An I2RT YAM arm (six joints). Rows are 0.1 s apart.
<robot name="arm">
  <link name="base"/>
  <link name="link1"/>
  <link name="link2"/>
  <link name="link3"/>
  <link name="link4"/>
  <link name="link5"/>
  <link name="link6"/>
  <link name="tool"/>
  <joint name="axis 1" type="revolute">
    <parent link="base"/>
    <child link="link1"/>
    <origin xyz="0 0 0.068"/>
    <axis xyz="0 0 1"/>
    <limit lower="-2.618" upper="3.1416"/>
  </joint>
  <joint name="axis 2" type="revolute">
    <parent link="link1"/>
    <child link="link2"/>
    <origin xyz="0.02 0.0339 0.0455"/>
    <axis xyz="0 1 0"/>
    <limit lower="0" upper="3.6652"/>
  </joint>
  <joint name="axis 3" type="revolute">
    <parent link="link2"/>
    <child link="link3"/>
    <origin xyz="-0.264 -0.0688 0"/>
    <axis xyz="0 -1 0"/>
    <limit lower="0" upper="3.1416"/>
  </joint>
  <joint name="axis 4" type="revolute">
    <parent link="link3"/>
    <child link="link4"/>
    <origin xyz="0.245 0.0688 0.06"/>
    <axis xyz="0 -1 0"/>
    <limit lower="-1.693" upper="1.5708"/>
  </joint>
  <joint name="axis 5" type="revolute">
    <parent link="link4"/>
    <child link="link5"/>
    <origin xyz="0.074 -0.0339 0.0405"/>
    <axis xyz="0 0 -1"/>
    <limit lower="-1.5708" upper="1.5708"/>
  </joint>
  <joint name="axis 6" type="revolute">
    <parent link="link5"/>
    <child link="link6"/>
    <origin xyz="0.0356 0 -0.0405"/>
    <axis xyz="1 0 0"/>
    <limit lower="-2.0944" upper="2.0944"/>
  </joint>
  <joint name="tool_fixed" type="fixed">
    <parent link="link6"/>
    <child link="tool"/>
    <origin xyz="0 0 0" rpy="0 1.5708 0"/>
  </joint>
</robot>
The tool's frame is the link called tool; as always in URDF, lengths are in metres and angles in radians.
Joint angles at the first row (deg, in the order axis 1, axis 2, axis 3, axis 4, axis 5, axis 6):
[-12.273, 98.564, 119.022, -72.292, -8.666, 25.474]
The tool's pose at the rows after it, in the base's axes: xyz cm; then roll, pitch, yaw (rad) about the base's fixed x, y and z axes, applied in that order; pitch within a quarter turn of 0, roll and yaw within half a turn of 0:
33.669 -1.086 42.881 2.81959 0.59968 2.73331
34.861 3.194 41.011 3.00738 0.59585 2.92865
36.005 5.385 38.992 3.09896 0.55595 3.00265
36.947 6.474 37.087 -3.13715 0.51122 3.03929
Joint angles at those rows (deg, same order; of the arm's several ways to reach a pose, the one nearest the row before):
[-2.480, 98.695, 118.780, -72.029, -6.000, 17.235]
[5.476, 100.858, 117.403, -71.723, 2.372, 14.568]
[9.147, 103.525, 116.421, -71.571, 6.568, 14.567]
[10.721, 105.756, 115.241, -71.286, 8.273, 14.568]

